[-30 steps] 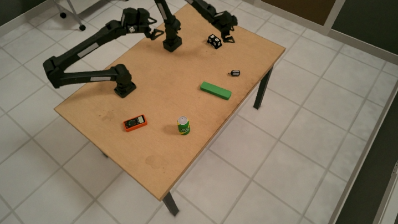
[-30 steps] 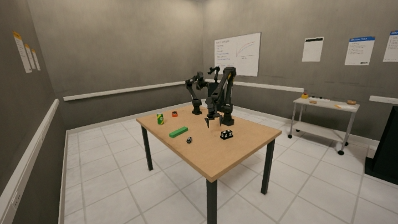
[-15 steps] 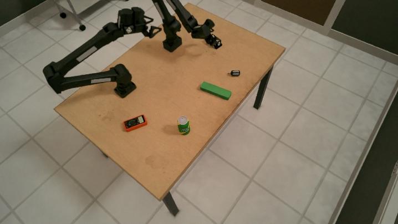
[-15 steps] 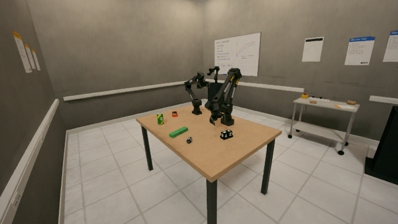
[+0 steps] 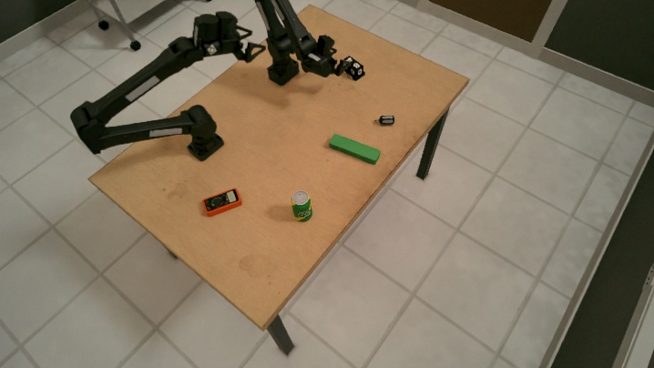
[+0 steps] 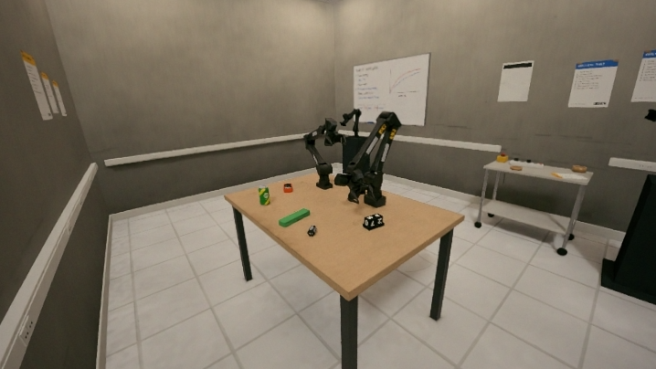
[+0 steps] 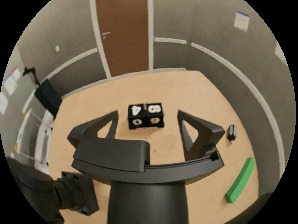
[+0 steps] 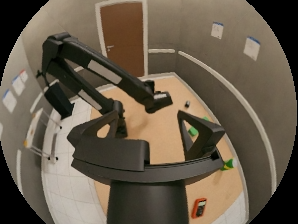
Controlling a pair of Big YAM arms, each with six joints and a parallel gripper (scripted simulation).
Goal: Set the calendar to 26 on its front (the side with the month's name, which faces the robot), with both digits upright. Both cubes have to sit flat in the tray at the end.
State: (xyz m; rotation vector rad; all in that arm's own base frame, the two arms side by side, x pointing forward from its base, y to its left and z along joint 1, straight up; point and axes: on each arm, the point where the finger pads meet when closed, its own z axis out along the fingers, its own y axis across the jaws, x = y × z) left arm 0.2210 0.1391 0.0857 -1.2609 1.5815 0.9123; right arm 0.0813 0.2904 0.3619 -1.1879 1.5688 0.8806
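The black calendar cube lies 9 cm below my left hand, 7 cm to the left of it and 1 cm behind it.
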